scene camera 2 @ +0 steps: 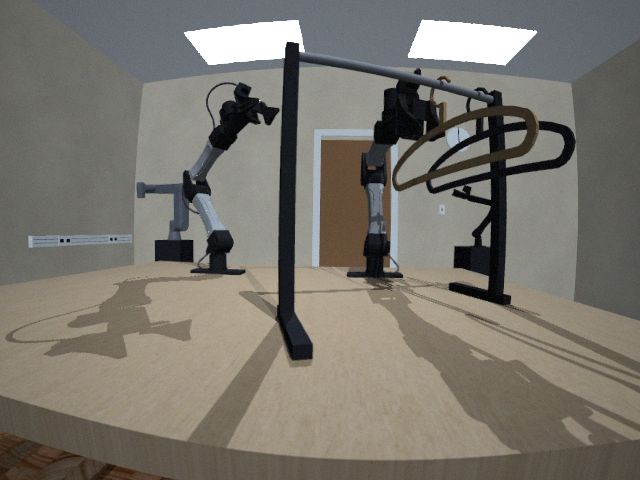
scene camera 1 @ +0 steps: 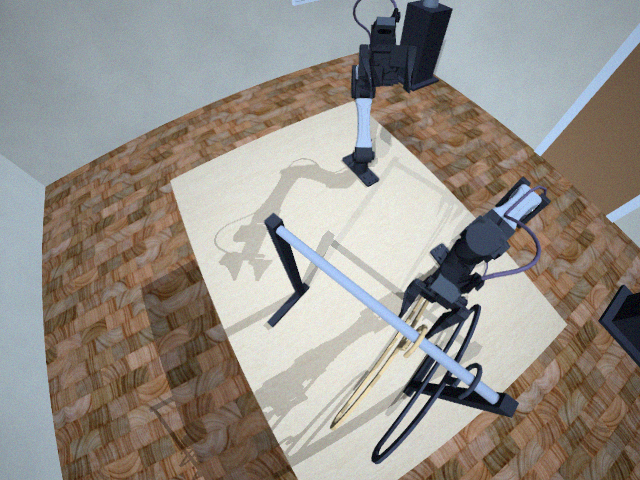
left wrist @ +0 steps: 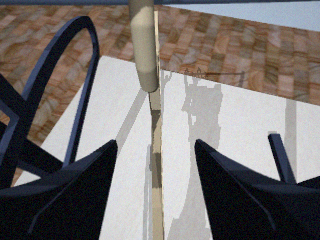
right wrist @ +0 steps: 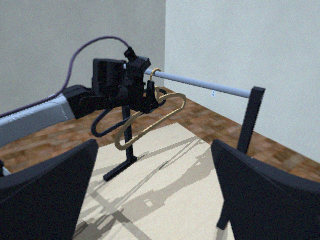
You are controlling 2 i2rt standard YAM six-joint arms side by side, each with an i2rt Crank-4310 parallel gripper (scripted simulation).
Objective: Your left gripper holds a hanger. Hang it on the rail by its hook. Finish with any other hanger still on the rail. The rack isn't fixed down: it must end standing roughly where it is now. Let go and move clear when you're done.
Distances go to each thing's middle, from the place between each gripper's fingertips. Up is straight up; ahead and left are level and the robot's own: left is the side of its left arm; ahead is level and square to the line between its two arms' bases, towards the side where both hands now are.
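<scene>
The tan wooden hanger (scene camera 2: pixel 528 115) has my left hand 3 cm short of it and 1 cm to the right of it. The black hanger (scene camera 2: pixel 568 135) is 12 cm to the left of that same left hand. Going by its middle, the black hanger is nearer to my left hand than to my right gripper.
I see my right gripper (scene camera 1: pixel 390 89), and it is 44 cm to the right of the tan wooden hanger, 31 cm short of it and 18 cm above it. As for the black hanger, measured from my right hand it is 54 cm to the left, 27 cm ahead and 18 cm below.
</scene>
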